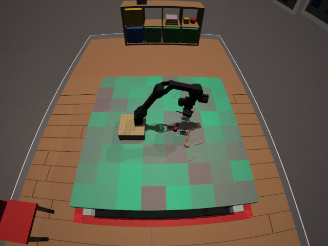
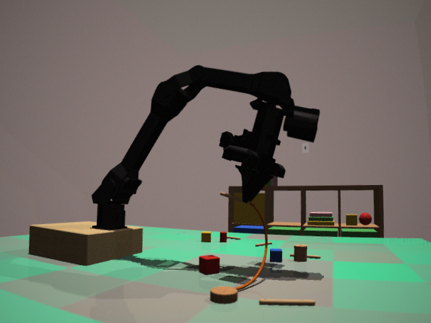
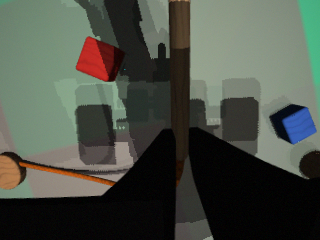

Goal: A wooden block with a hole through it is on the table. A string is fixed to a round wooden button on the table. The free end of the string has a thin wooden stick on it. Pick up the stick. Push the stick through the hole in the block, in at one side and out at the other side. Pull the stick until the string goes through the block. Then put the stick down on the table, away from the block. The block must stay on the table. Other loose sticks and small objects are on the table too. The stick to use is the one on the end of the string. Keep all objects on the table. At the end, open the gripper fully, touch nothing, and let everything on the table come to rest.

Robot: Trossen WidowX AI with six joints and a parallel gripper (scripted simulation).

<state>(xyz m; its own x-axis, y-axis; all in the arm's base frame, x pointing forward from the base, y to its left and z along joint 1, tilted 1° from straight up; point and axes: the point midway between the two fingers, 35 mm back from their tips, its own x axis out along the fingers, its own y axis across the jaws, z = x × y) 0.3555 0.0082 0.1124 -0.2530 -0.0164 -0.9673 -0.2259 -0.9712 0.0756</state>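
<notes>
Right now the thin wooden stick is 1 cm behind my gripper tip and 1 cm above it. The rest, counted from my gripper tip: red block 12 cm below, 6 cm behind, 5 cm to the right; then wooden cylinder 13 cm to the left, 12 cm below, 10 cm ahead; then blue cube 13 cm below, 11 cm to the left, 5 cm ahead.
</notes>
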